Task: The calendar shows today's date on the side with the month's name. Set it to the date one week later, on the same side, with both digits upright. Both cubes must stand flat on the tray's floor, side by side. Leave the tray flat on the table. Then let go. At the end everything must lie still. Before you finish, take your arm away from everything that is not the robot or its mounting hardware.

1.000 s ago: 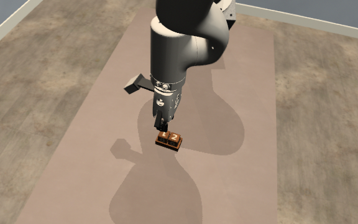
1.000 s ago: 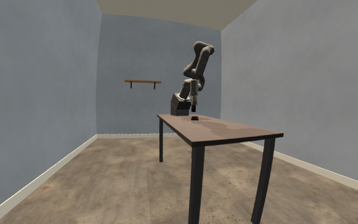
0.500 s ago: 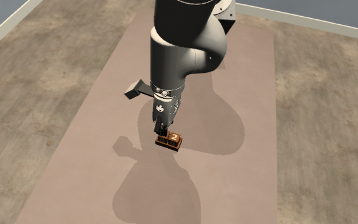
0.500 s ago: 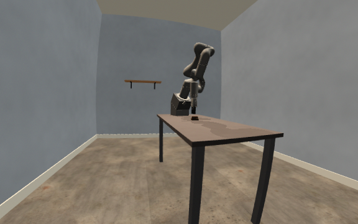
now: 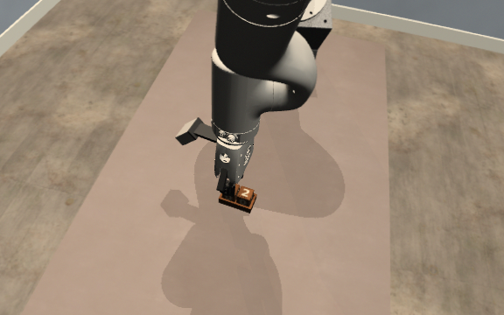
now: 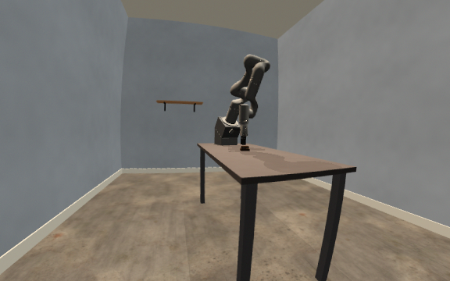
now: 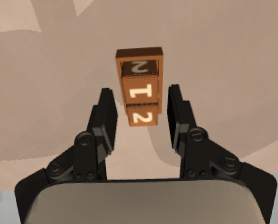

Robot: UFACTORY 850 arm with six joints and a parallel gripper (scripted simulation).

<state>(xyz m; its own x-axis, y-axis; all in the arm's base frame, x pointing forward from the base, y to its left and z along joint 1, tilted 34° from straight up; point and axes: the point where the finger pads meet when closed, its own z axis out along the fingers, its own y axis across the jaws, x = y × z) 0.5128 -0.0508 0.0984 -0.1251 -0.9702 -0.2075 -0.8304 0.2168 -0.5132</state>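
My gripper is now 10 mm short of the wooden cube, 30 mm to the right of it and 40 mm above it. The rest, counted from my hand: wooden tray 20 mm to the left, 60 mm below.
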